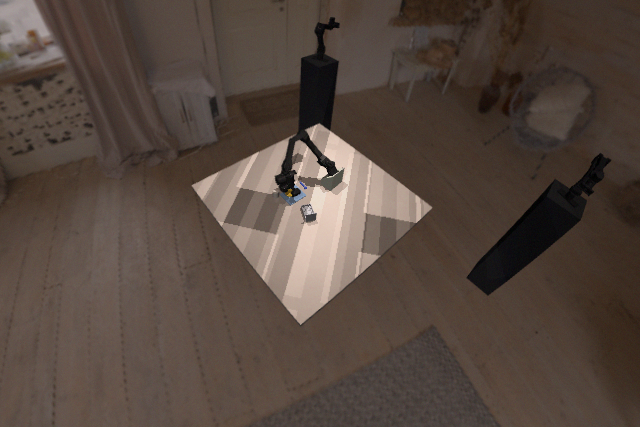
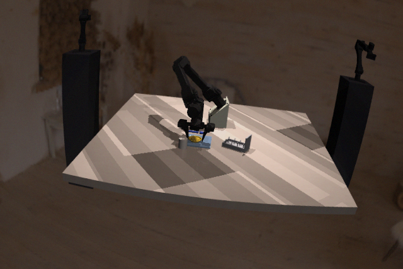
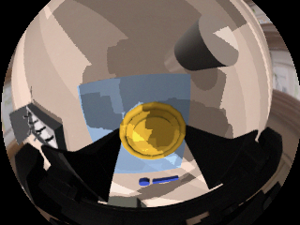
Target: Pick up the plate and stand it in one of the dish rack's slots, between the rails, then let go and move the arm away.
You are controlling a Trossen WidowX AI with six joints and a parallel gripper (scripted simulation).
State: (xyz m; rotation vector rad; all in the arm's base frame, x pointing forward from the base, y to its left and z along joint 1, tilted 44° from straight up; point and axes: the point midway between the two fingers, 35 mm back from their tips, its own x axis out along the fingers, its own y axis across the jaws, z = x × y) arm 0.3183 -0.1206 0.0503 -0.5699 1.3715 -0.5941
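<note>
Now: the light blue mat 1 cm behind my gripper tip and 2 cm to the left of it. The rest, counted from my gripper tip: dish rack (1 cm ahead, 22 cm to the left, 2 cm above); cup (9 cm ahead, 5 cm to the right, 2 cm above); yellow plate (1 cm above).
</note>
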